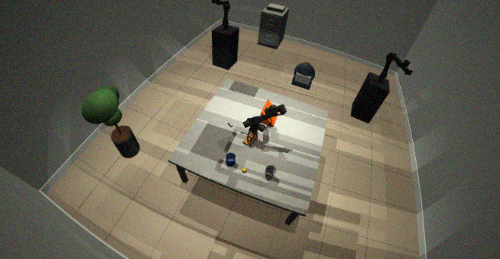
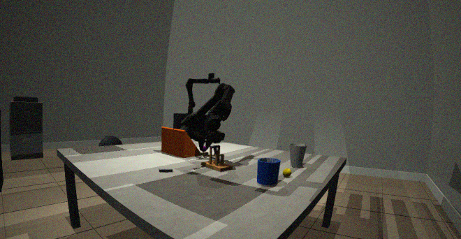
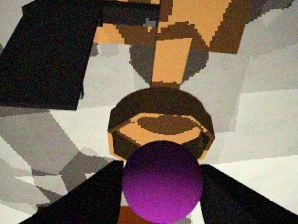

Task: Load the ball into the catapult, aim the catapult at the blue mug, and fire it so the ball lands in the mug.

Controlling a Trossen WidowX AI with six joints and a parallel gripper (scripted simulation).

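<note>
Now: gripper tip 1 cm below the purple ball. From my gripper tip the other things lie so: blue mug: 42 cm ahead, 5 cm to the right, 4 cm below; dark flat object: 26 cm to the right, 6 cm below, 3 cm ahead; wooden catapult: 7 cm ahead, 2 cm to the left, 2 cm below.
</note>
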